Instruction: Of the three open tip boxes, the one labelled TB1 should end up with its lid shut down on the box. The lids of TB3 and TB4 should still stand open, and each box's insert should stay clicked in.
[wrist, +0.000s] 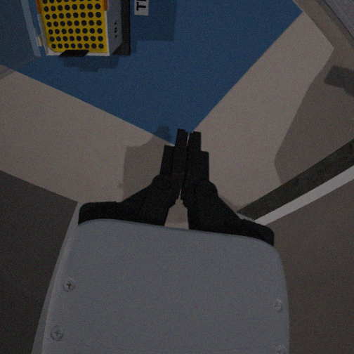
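The TB1 tip box (116, 42) is at the upper left, cut off by the top edge of the view. Its yellow insert (76, 25) with dark holes sits in the box. Its translucent lid (15, 30) stands open on the left side of the box. My gripper (185, 144) is shut with nothing between its fingertips, which show over the near corner of the blue mat, apart from the box and lid. Boxes TB3 and TB4 do not show in this view.
The blue mat (165, 85) lies under the box on a beige table (65, 115). Part of a white label (141, 7) shows right of the box. A grey object (345, 12) is cut off at the upper right corner. A dark bar with a white edge (300, 180) runs along the right.
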